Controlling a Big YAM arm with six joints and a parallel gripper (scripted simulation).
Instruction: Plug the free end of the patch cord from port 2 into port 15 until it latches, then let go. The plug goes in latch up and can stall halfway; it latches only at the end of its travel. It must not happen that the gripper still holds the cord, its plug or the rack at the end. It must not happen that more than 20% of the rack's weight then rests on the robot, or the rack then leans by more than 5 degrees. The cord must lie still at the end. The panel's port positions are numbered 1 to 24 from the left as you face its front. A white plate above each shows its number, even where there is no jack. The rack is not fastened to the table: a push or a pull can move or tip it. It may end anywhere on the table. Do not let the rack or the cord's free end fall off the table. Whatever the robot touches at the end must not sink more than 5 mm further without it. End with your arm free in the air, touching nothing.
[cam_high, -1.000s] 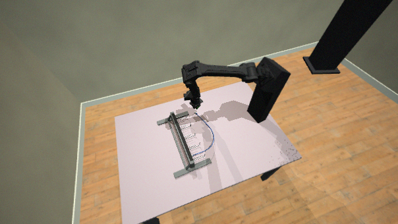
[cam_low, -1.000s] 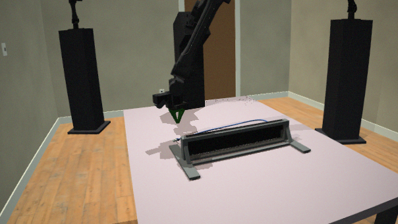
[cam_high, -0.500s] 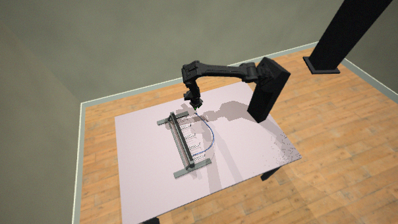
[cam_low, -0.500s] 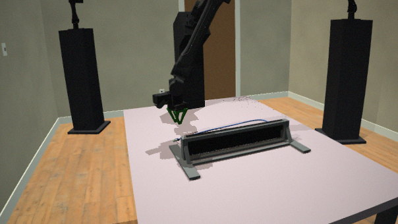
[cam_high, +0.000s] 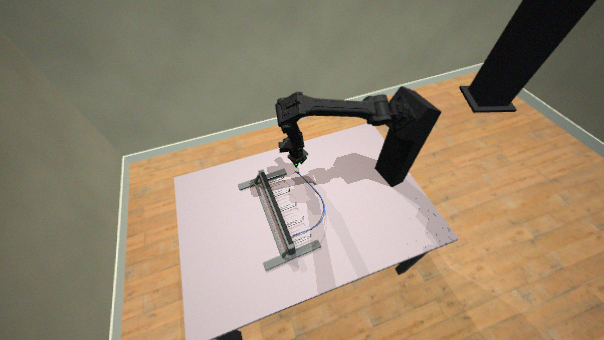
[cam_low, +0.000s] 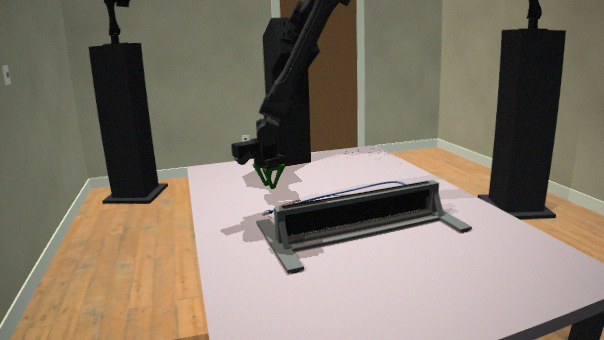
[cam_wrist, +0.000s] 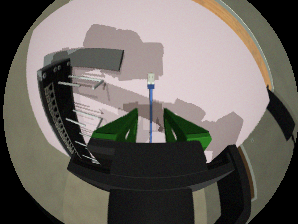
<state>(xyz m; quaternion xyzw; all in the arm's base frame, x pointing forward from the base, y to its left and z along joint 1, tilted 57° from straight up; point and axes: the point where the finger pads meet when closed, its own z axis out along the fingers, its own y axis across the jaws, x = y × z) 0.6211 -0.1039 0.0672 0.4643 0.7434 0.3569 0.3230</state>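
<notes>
Now: hand 8 cm above the plug, 2 cm to the left of it and 1 cm short of it.
</notes>
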